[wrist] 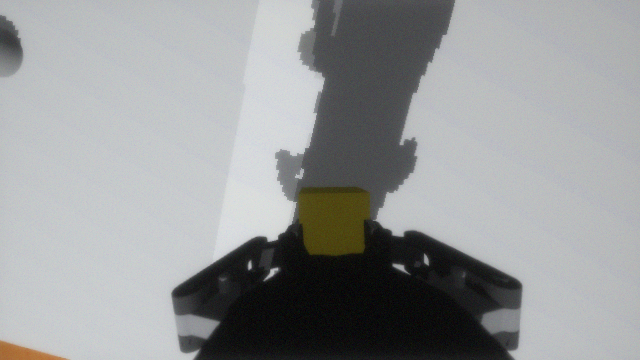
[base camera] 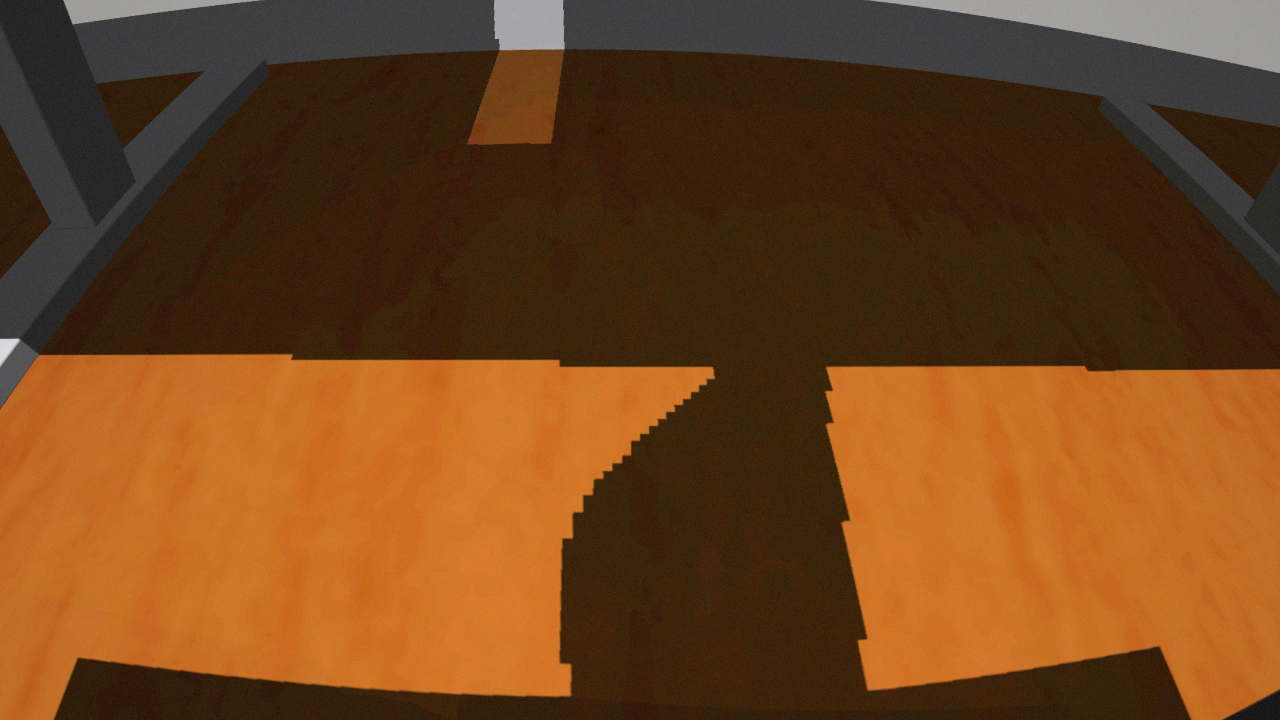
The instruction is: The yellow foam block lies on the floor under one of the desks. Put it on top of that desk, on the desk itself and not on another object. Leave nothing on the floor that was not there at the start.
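Frame: origin at the arm's base, x ahead, y left, z up, level; millimetres.
Where they show: gripper, fingertip midpoint: [wrist: 333,227].
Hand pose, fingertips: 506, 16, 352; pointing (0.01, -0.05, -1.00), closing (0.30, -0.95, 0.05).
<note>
Each offset is from my fingertips to the centre of the thing, as dx, dy, dz. "pt": to the spot under its first point. Level surfaces: height alone.
The yellow foam block @[-10, -2, -5] [wrist: 334,220] is between the fingertips of my gripper [wrist: 333,227] in the wrist view, low in the middle. The gripper is shut on it. Behind the block is the pale desk top @[dz -28] [wrist: 525,150], with the dark shadow of the arm and gripper running up from the block. The gap between block and desk top is hard to tell. The base camera view shows the dark grey desk frame [base camera: 716,26] across the top; the block and the gripper do not show there.
A dark rounded object @[pt +91, +364, -20] [wrist: 9,50] shows at the left edge of the wrist view. Orange-brown floor @[dz -748] [wrist: 25,352] [base camera: 268,519] shows past the desk's edge and under the desk. Grey frame bars [base camera: 152,201] [base camera: 1190,188] stand left and right in the base view.
</note>
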